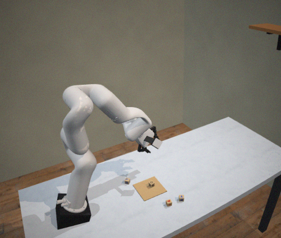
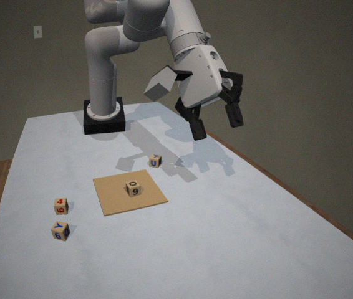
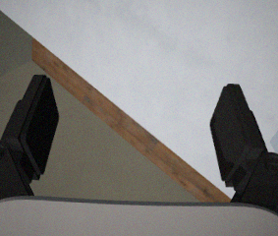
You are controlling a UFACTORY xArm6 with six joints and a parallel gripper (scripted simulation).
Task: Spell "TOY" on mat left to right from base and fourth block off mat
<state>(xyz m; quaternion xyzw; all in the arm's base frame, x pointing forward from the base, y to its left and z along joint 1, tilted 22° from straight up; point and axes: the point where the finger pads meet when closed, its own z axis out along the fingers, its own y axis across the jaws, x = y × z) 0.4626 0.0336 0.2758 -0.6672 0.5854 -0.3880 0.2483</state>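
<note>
The tan mat is 170 mm below my hand, 140 mm behind it and 120 mm to the right of it. From my hand the other things lie so: Y block (300 mm to the right, 160 mm below, 80 mm behind).
</note>
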